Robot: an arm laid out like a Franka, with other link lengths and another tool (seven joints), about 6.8 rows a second.
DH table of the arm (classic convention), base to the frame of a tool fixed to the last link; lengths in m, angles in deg. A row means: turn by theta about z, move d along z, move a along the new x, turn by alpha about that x. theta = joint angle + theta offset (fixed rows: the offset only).
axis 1: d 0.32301  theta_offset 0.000  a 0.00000  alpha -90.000
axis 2: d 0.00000  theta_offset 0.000  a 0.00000  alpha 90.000
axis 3: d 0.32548  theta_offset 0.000  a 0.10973  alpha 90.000
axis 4: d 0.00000  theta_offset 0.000  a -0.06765  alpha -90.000
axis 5: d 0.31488  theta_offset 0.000  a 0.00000  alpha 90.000
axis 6: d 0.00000  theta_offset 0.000  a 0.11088  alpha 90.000
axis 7: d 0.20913  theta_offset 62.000  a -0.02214  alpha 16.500
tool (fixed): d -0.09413  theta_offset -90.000  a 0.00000  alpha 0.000
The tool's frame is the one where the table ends.
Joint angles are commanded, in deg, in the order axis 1, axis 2, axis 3, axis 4, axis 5, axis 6, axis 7. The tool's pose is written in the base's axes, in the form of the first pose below.
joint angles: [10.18 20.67 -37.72 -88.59 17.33 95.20 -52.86]
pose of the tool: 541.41 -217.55 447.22 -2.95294 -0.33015 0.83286
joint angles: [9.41 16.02 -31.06 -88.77 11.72 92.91 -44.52]
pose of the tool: 539.65 -174.78 475.67 -2.95769 -0.28773 0.81325
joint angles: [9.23 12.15 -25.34 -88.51 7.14 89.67 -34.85]
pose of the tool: 533.45 -130.76 503.92 -2.96947 -0.23521 0.76207
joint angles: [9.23 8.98 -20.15 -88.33 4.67 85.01 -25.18]
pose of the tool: 521.47 -85.21 526.18 -2.95829 -0.18282 0.69181
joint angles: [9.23 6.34 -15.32 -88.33 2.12 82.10 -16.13]
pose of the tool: 510.14 -45.06 545.38 -2.98513 -0.13588 0.63038
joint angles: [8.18 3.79 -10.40 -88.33 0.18 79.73 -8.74]
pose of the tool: 496.67 -14.01 564.52 -3.01991 -0.10858 0.57772
